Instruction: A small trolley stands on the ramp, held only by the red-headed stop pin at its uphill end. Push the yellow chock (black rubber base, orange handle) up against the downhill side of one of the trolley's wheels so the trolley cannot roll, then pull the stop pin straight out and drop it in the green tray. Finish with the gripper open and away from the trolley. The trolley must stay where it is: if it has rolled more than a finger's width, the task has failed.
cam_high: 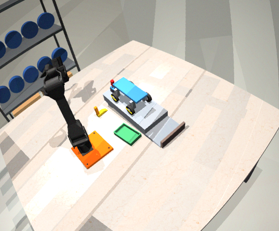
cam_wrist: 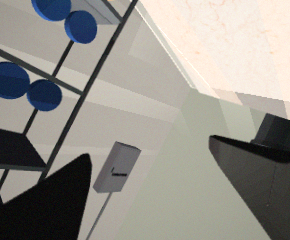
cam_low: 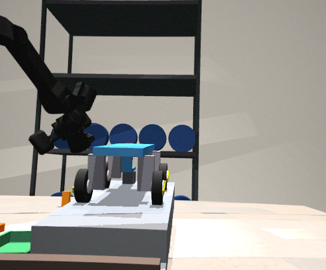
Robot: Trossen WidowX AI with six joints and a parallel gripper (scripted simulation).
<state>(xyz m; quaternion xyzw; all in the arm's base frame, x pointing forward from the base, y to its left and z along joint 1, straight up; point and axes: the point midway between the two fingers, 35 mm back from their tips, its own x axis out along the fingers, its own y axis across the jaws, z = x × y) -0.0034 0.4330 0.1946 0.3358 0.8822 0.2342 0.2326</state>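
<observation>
My gripper tip is 300 mm to the left of the yellow chock, 210 mm short of it and 180 mm above it. From my gripper tip the other things lie so: grey ramp 420 mm to the right, 350 mm ahead, 160 mm below; trolley 420 mm to the right, 350 mm ahead, 90 mm below; red-headed stop pin 320 mm ahead, 300 mm to the right, 70 mm below.
</observation>
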